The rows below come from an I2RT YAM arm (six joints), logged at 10 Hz.
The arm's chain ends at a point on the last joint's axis. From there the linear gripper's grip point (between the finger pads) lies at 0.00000 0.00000 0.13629 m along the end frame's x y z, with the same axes.
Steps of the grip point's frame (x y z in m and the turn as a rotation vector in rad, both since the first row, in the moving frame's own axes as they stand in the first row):
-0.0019, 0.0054, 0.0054, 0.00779, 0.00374, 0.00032
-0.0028, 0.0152, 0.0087, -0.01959, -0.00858, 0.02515
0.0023, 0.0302, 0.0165, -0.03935, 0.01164, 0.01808
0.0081, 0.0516, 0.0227, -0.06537, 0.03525, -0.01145
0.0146, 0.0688, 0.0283, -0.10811, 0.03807, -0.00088
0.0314, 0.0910, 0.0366, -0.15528, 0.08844, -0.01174
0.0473, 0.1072, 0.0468, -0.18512, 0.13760, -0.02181
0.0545, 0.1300, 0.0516, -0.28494, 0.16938, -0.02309
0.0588, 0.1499, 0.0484, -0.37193, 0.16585, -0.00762
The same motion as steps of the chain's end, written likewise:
-0.0024, 0.0065, 0.0054, 0.00779, 0.00374, 0.00032
-0.0016, 0.0125, 0.0087, -0.01959, -0.00858, 0.02515
0.0008, 0.0248, 0.0166, -0.03935, 0.01164, 0.01808
0.0032, 0.0427, 0.0231, -0.06537, 0.03525, -0.01145
0.0094, 0.0541, 0.0292, -0.10811, 0.03807, -0.00088
0.0193, 0.0700, 0.0388, -0.15528, 0.08844, -0.01174
0.0284, 0.0824, 0.0504, -0.18512, 0.13760, -0.02181
0.0314, 0.0921, 0.0590, -0.28494, 0.16938, -0.02309
0.0366, 0.1007, 0.0595, -0.37193, 0.16585, -0.00762

